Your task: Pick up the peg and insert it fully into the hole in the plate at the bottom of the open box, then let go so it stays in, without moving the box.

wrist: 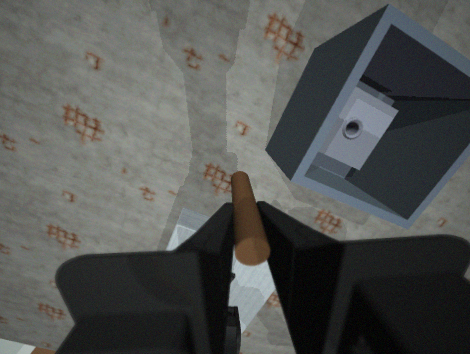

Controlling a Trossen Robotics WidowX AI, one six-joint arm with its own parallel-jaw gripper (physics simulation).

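Places are measured from the arm's base along level axes (x down, y ahead, z right), in centimetres.
Where they show: gripper, fingertip midpoint: (244, 209).
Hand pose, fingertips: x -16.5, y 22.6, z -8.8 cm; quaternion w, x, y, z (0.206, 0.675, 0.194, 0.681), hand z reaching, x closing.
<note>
Things, the pixels of their top centre, and the offset from my fingertips. "pt": a spot on its surface instead. Level surfaces: height alone.
- brown round peg at its top centre: (252, 253) dx -3.8, dy +0.2, dz -0.1 cm
- open blue-grey box at its top centre: (401, 139) dx +8.1, dy +10.3, dz +12.3 cm
- light grey plate at its top centre: (353, 129) dx +15.8, dy +10.3, dz +12.3 cm
- round hole at a spot on its surface: (353, 128) pt dx +17.2, dy +10.7, dz +13.1 cm
- mottled grey surface at its surface level: dx +21.9 cm
A brown round peg (249, 227) is held between the two black fingers of my gripper (244, 209), with its far end reaching beyond the fingertips. The gripper is shut on the peg, left of and apart from the box. The open blue-grey box (327, 95) stands at the upper right, its open side showing. On its bottom lies a light grey plate (367, 137) with a round hole (353, 128) that has a pale rim. The right part of the box is cut off by the view's edge.
A mottled grey surface (125, 90) with rust-coloured marks lies under the box. A pale, light-coloured flat piece (252, 280) shows behind the fingers, with a dark part (233, 330) near it. A pale edge (15, 347) shows at the bottom left corner.
</note>
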